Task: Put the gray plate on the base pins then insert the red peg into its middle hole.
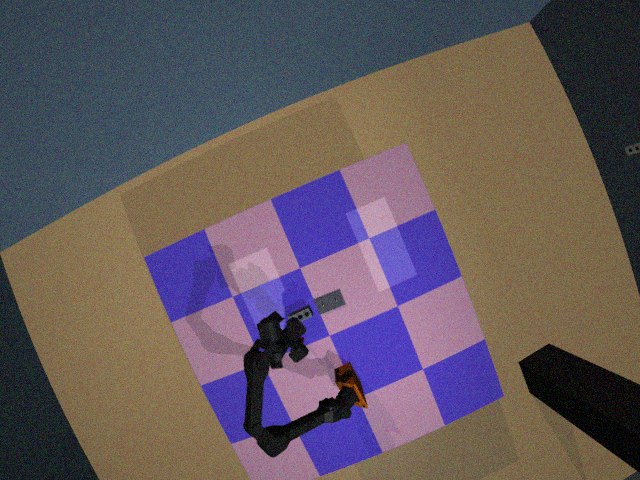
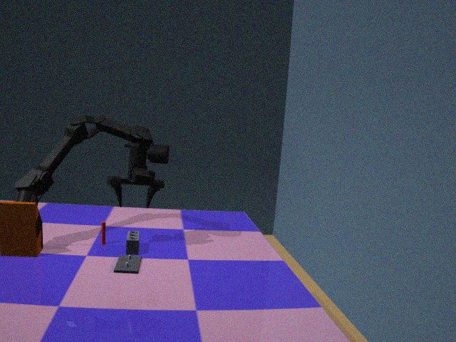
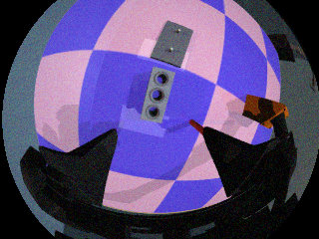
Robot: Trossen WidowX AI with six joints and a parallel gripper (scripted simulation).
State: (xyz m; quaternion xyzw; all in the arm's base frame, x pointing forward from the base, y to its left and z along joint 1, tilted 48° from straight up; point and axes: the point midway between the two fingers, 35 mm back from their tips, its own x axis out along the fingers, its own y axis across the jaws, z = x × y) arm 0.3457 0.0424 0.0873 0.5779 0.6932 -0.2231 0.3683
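Right now the gray plate is 30 mm to the right of my gripper tip and 100 mm below it. From my gripper tip the other things lie so: gray base 10 mm behind, 160 mm to the right, 130 mm below; red peg 100 mm behind, 20 mm to the left, 100 mm below.
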